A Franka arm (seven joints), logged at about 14 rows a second.
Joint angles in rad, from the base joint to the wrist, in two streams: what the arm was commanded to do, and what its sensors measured. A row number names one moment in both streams.
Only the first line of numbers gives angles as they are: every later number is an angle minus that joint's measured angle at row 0.
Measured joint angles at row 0:
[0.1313, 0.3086, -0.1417, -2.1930, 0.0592, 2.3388, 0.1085]
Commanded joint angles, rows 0 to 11:
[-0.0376, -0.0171, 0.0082, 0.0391, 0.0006, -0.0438, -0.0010]
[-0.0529, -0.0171, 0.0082, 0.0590, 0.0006, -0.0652, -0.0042]
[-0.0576, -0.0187, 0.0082, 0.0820, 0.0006, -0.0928, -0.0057]
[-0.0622, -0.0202, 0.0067, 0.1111, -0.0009, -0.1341, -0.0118]
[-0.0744, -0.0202, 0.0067, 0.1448, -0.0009, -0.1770, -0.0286]
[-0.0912, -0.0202, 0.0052, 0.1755, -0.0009, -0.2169, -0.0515]
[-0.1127, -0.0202, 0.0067, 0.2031, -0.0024, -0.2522, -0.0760]
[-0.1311, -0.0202, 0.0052, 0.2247, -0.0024, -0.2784, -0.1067]
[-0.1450, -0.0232, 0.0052, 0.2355, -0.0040, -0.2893, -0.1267]
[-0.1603, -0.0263, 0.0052, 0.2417, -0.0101, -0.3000, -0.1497]
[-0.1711, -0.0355, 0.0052, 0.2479, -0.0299, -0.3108, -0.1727]
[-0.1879, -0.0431, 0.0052, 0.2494, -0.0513, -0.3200, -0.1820]
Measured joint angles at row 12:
[-0.1543, -0.0141, -0.0066, 0.2507, -0.0157, -0.2937, -0.1507]
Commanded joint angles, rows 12 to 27:
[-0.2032, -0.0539, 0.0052, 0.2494, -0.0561, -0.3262, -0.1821]
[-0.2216, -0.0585, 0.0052, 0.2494, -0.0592, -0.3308, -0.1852]
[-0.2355, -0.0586, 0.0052, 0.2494, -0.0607, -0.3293, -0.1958]
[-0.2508, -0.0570, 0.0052, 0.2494, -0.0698, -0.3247, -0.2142]
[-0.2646, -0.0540, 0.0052, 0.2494, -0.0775, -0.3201, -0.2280]
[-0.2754, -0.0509, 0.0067, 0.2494, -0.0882, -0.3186, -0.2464]
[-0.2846, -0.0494, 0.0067, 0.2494, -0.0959, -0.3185, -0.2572]
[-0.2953, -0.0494, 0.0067, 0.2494, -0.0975, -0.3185, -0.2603]
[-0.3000, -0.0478, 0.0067, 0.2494, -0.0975, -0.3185, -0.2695]
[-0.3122, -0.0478, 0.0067, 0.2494, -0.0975, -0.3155, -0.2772]
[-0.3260, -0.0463, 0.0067, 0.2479, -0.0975, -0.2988, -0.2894]
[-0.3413, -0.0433, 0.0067, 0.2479, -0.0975, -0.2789, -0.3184]
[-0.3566, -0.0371, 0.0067, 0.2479, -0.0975, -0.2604, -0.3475]
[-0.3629, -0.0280, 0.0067, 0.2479, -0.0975, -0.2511, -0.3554]
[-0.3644, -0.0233, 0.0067, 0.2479, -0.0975, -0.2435, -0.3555]
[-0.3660, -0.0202, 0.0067, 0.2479, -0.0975, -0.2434, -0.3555]
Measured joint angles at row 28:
[-0.3471, -0.0215, -0.0103, 0.2595, -0.0836, -0.2612, -0.3432]
